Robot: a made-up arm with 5 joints. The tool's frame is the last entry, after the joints.
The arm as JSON. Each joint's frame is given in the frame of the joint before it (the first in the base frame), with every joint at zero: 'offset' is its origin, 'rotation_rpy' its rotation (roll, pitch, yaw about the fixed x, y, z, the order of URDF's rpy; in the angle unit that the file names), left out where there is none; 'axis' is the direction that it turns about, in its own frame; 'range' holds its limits. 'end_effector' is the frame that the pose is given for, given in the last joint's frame.
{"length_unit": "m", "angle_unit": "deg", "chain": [
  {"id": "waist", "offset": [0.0, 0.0, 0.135], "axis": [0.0, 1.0, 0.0], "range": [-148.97, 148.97]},
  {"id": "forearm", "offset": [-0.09, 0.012, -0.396], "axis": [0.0, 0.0, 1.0], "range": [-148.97, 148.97]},
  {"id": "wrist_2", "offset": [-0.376, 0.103, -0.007], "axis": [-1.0, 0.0, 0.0], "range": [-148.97, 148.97]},
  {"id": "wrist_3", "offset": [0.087, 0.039, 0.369], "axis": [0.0, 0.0, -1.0], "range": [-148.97, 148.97]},
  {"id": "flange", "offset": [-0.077, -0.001, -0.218], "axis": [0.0, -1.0, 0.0], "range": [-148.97, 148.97]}
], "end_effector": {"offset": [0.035, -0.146, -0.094]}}
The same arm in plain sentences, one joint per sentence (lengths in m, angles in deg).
The arm has five revolute joints in a row. What follows holds with every joint at zero, and every direction is one of the base frame's. The first joint sits 0.135 m along +z from the base frame's origin and turns about +y, from -148.97 to 148.97 deg. The second joint sits 0.09 m along -x and 0.012 m along +y and 0.396 m along -z from the first joint and turns about +z, from -148.97 to 148.97 deg. The third joint sits 0.376 m along -x and 0.103 m along +y and 0.007 m along -z from the second joint and turns about -x, from -148.97 to 148.97 deg. The fourth joint sits 0.087 m along +x and 0.039 m along +y and 0.369 m along +z from the third joint and turns about -z, from -148.97 to 148.97 deg. The fifth joint sits 0.077 m along -x and 0.001 m along -y and 0.218 m along -z from the fourth joint and turns about -y, from -148.97 to 148.97 deg. The tool frame, which is the frame that the pose is given for, sits 0.035 m along +x and 0.146 m along -y and 0.094 m along -z from the fifth joint; its axes are parallel to the base frame's.
